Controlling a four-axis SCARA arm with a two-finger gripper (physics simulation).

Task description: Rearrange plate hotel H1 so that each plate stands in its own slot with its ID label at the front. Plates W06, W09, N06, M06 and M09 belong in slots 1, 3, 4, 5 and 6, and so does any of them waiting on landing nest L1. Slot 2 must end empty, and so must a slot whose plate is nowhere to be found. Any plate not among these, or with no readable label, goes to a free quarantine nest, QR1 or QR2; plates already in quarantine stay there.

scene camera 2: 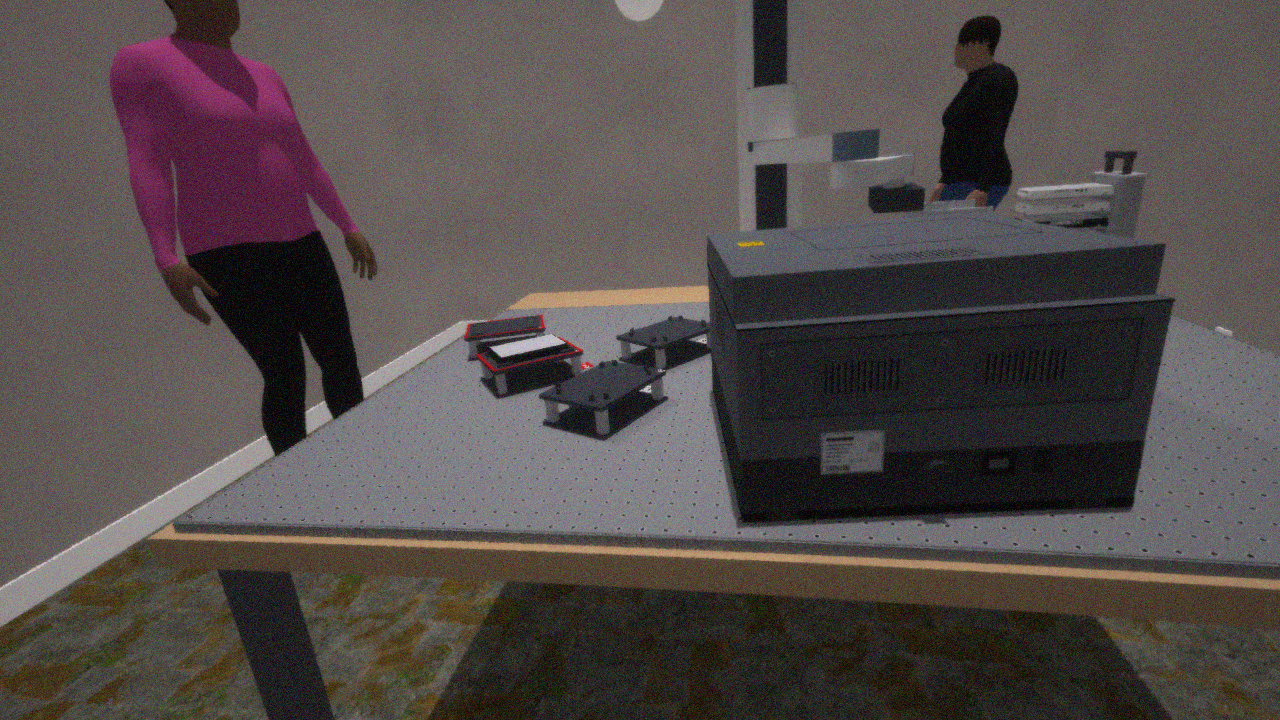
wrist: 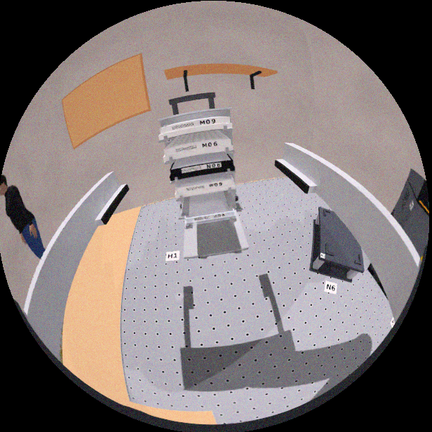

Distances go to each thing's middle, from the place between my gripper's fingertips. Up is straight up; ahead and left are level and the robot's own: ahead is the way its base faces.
I see my gripper 210 mm to the right of the plate hotel H1 (scene camera 2: 1125, 204), 90 mm above it and 20 mm short of it. From my hand the other things lie so: dark nest N6 (wrist: 340, 240): 280 mm ahead, 170 mm below, 30 mm to the right; then landing nest L1 (scene camera 2: 621, 381): 670 mm to the right, 490 mm ahead, 170 mm below; then dark nest RG (scene camera 2: 677, 331): 610 mm to the right, 220 mm ahead, 170 mm below.
